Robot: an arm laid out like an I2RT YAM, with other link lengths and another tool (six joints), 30 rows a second.
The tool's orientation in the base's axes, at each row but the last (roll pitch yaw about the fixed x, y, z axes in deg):
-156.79 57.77 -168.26
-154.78 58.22 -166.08
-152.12 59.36 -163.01
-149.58 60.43 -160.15
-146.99 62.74 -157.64
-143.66 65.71 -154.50
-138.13 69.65 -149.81
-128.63 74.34 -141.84
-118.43 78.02 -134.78
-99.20 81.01 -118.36
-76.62 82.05 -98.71
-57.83 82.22 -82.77
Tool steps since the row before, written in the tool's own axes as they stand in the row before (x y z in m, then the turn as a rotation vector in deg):
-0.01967 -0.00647 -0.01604 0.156 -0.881 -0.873
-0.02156 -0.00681 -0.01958 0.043 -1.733 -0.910
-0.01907 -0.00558 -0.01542 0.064 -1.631 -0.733
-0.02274 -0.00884 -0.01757 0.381 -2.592 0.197
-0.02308 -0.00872 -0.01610 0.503 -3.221 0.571
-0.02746 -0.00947 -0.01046 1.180 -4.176 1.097
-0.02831 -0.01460 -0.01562 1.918 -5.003 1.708
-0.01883 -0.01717 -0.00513 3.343 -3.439 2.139
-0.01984 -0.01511 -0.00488 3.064 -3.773 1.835
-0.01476 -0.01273 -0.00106 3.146 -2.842 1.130
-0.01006 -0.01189 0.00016 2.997 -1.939 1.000
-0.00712 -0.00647 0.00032 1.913 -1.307 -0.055
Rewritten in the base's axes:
-0.00413 -0.00047 0.02586 -0.939 -0.671 0.481
-0.00651 0.00063 0.02918 -1.027 -1.470 0.786
-0.00473 0.00094 0.02468 -0.871 -1.415 0.664
-0.00593 -0.00079 0.02946 -0.319 -2.597 0.232
-0.00578 -0.00080 0.02888 -0.116 -3.305 0.137
-0.00074 -0.00194 0.03080 -0.019 -4.456 -0.421
-0.00859 -0.00551 0.03398 0.195 -5.516 -1.079
-0.00444 -0.01202 0.02262 0.626 -4.363 -2.854
-0.00580 -0.00996 0.02265 0.288 -4.551 -2.490
-0.00401 -0.00951 0.01657 -0.084 -3.460 -2.697
-0.00410 -0.00959 0.01157 0.138 -2.562 -2.675
-0.00257 -0.00499 0.00782 -0.570 -1.409 -1.750

